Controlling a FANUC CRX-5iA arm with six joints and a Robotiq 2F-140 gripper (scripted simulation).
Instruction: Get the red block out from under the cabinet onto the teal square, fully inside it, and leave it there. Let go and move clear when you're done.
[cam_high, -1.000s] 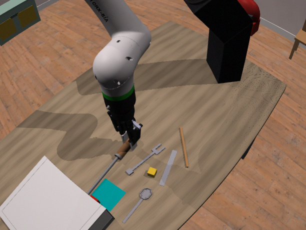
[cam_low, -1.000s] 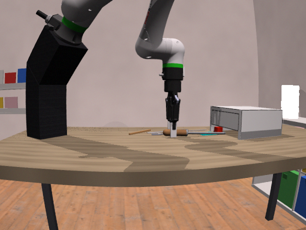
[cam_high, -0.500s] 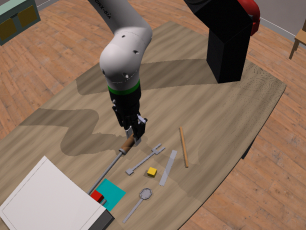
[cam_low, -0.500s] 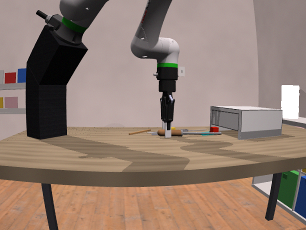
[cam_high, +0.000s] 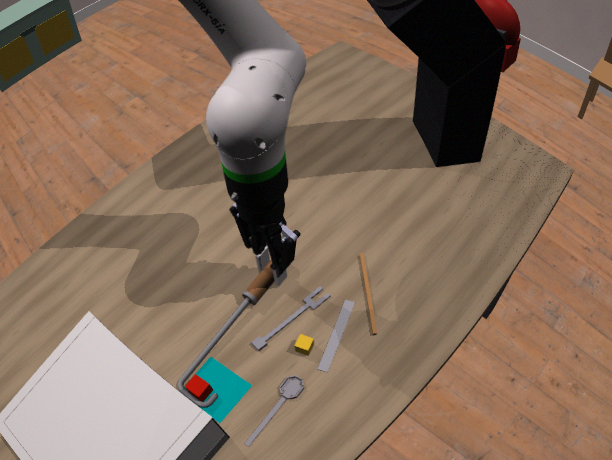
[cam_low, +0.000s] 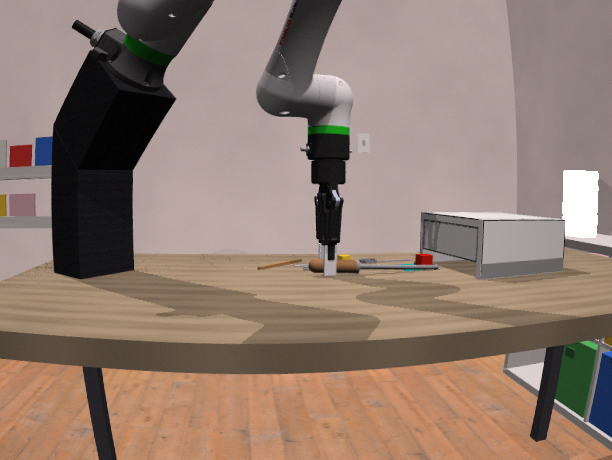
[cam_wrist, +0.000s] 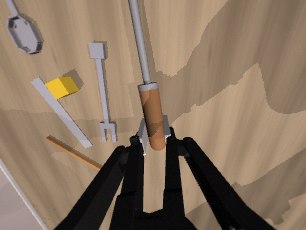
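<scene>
My gripper is now 80 mm to the right of the grey fork tool, 60 mm short of it and 30 mm above it. Also, from my hand: wooden stick 170 mm to the left, 60 mm behind, 30 mm below; grey flat bar 170 mm to the left, 40 mm below, 40 mm ahead; yellow cube 130 mm to the left, 90 mm ahead, 30 mm below.
</scene>
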